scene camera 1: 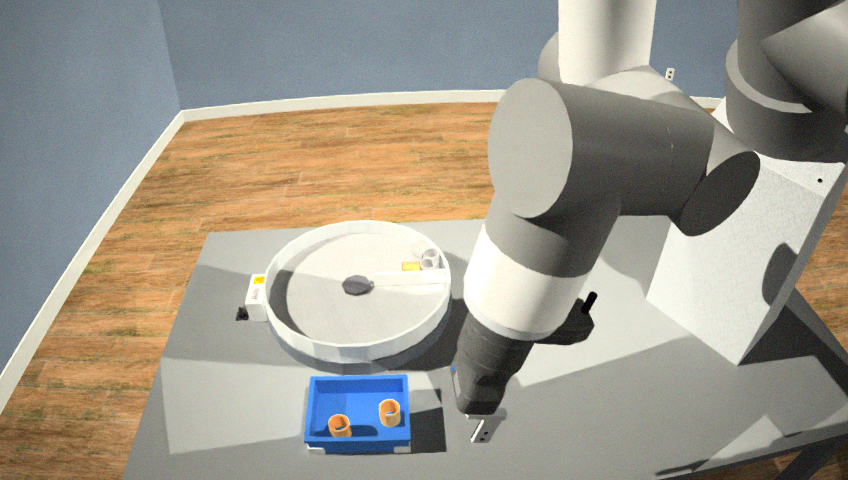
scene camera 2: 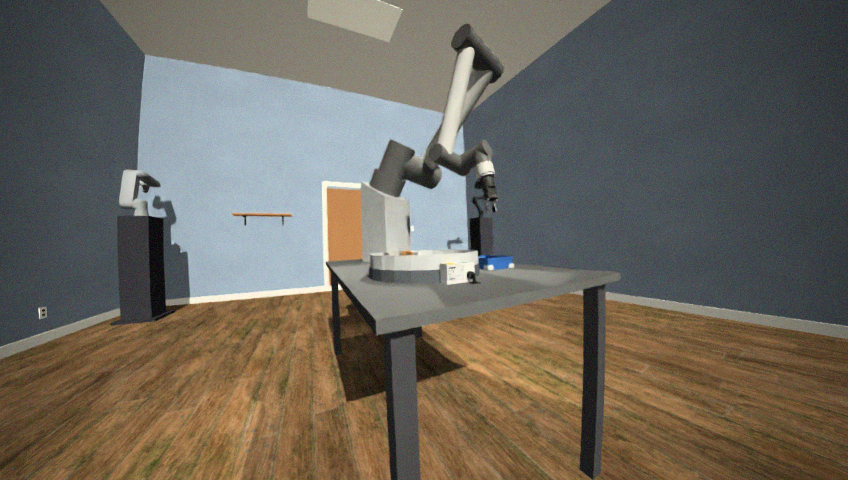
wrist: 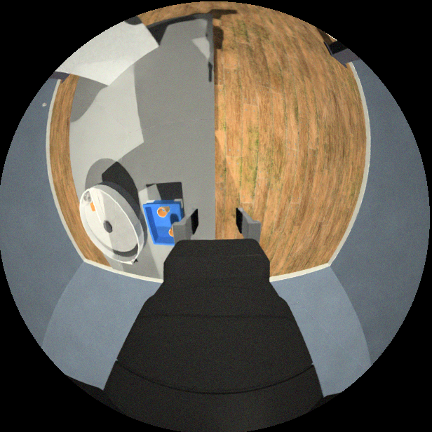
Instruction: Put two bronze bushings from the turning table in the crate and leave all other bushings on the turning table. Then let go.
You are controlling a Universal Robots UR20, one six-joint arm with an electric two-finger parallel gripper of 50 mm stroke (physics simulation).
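Places are measured from the arm's base along level axes (x right, y ahead, z up), in metres.
Where they show: gripper, fingertip midpoint: (scene camera 1: 475, 421) (scene camera 2: 491, 211); arm's base at its link origin: (scene camera 1: 785, 112) (scene camera 2: 384, 190).
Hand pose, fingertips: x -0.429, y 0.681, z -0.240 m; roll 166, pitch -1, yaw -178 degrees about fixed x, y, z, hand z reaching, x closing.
Each offset is from my fingertips to the top centre of the thing. "*": to the spot under its first point. Level surfaces: height alone.
Two orange-bronze bushings stand upright and apart in the blue crate {dx +0.196, dy +0.175, dz -0.238 m} (scene camera 1: 358, 378) (scene camera 2: 496, 259) (wrist: 149, 224): the right one {dx +0.197, dy +0.117, dz -0.245 m} (scene camera 1: 389, 419) (wrist: 158, 212) and the left one {dx +0.166, dy +0.210, dz -0.245 m} (scene camera 1: 339, 429) (wrist: 172, 232), in scene camera 1. In the wrist view a finger partly covers the left one. The white-walled turning table (scene camera 1: 321, 315) (scene camera 2: 422, 262) (wrist: 120, 217) holds an orange bushing (scene camera 1: 410, 266) (scene camera 2: 407, 253) (wrist: 92, 206) on its side and grey-white, ring-like bushings {dx +0.550, dy +0.022, dz -0.197 m} (scene camera 1: 429, 259) beside it. My gripper (scene camera 1: 483, 429) (scene camera 2: 492, 207) (wrist: 216, 216) is open and empty, raised to the right of the crate in scene camera 1.
A white divider bar {* dx +0.522, dy +0.063, dz -0.216 m} (scene camera 1: 410, 278) runs from the turning table's dark hub {dx +0.524, dy +0.186, dz -0.227 m} (scene camera 1: 357, 285) to its wall. A white box {* dx +0.482, dy +0.413, dz -0.230 m} (scene camera 1: 256, 300) (scene camera 2: 457, 273) sits against the turning table. The white robot pedestal (scene camera 1: 731, 267) (scene camera 2: 383, 226) stands on the grey table {dz -0.288 m} (scene camera 1: 595, 410) (scene camera 2: 535, 285).
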